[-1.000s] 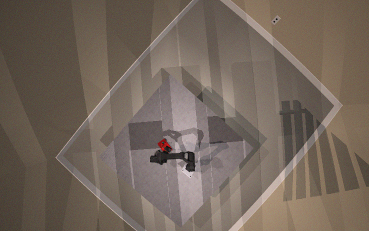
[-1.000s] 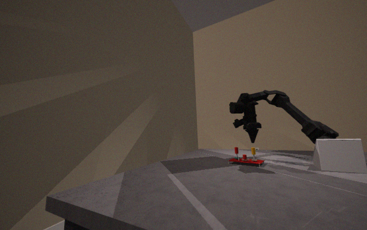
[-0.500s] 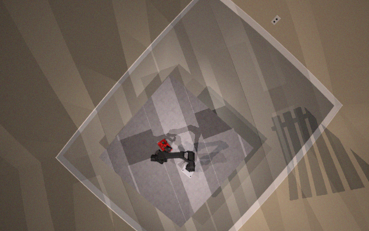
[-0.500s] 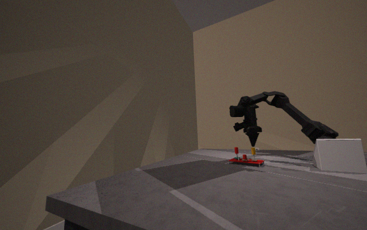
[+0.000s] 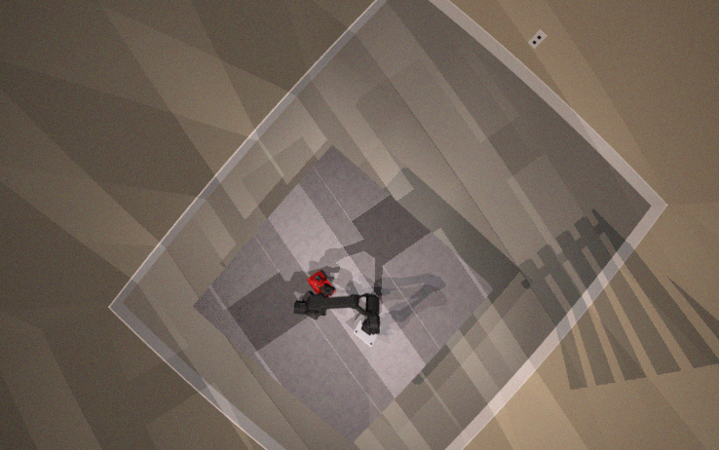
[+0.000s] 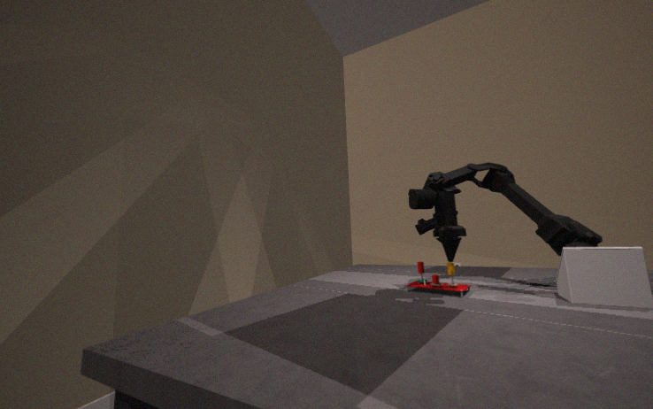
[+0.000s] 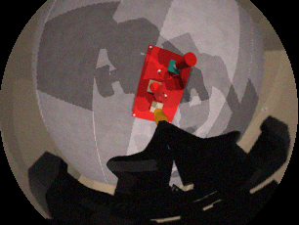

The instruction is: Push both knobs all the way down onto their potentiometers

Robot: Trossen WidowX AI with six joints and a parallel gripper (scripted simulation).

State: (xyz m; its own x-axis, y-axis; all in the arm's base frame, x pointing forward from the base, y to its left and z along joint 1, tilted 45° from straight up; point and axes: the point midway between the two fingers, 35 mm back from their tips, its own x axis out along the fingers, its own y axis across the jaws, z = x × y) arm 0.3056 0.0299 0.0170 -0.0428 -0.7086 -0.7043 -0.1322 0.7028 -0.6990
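My gripper tip is 20 mm above the yellow knob. From my gripper tip the other things lie so: red knob (90 mm ahead, 40 mm to the right, 20 mm below).
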